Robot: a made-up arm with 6 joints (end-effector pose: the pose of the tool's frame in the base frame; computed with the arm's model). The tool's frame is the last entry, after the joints. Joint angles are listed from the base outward.
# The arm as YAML. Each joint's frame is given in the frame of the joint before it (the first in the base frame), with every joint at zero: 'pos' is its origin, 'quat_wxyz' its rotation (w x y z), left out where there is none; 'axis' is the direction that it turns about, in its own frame. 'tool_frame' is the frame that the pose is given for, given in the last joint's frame.
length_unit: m
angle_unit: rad
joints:
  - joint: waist
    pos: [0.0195, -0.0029, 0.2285]
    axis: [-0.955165, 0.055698, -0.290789]
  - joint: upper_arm
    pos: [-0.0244, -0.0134, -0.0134]
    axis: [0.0, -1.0, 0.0]
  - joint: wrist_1
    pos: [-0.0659, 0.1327, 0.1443]
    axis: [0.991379, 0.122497, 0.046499]
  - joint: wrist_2
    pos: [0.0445, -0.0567, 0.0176]
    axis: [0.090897, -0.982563, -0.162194]
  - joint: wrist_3
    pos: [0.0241, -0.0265, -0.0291]
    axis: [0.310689, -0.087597, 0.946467]
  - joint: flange
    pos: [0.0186, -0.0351, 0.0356]
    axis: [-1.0, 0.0, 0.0]
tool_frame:
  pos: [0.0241, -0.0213, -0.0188]
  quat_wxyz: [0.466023, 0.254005, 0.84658, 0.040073]
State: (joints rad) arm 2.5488 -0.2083 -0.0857 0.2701 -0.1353 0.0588
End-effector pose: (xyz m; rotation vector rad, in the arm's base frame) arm 0.1400 0.0849 0.1602 -0.4179 0.3435 -2.3708
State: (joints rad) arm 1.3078 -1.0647 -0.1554 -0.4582 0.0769 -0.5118
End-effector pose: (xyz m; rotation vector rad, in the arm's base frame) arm 0.1277 -0.0224 0.2571 -1.8167 -1.8167 1.6190
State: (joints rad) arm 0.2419 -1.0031 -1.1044 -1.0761 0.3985 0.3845
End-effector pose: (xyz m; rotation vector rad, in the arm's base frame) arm 0.2051 0.0179 0.3196 0.5169 -1.8320 1.2732
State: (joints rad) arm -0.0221 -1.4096 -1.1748 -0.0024 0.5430 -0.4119
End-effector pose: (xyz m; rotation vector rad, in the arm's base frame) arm 0.2550 0.0763 0.2089 0.3894 -2.5907 0.1793
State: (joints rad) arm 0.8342 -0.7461 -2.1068 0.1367 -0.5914 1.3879
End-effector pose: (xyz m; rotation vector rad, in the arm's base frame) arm 0.2162 0.2698 0.1922 -1.8924 -1.2171 -1.9433
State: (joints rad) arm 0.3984 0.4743 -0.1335 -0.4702 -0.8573 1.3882
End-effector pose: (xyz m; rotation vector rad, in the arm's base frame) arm -0.0743 0.0656 0.4006 0.1365 1.0427 -2.5187
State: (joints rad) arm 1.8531 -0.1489 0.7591 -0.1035 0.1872 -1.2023
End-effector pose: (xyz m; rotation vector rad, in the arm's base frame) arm 0.0750 0.0059 0.1741 1.2971 1.6914 0.1417
